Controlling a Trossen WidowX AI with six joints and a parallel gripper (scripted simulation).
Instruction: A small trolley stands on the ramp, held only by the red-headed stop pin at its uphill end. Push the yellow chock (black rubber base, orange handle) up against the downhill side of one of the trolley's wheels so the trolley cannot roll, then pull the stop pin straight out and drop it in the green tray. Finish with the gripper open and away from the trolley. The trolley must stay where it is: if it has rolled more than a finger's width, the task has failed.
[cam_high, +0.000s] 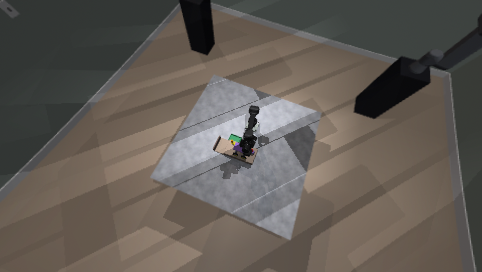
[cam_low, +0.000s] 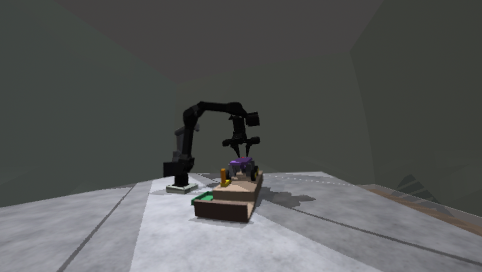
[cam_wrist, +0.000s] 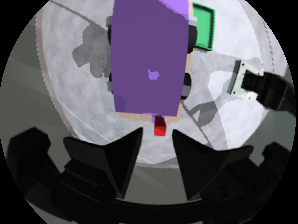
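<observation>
My gripper tip is now 10 mm to the right of the red-headed stop pin and 40 mm above it. From my gripper tip the other things lie so: wooden ramp (20 mm ahead, 90 mm to the right, 120 mm below); yellow chock (30 mm behind, 180 mm to the right, 80 mm below); purple trolley (20 mm ahead, 90 mm to the right, 50 mm below).
</observation>
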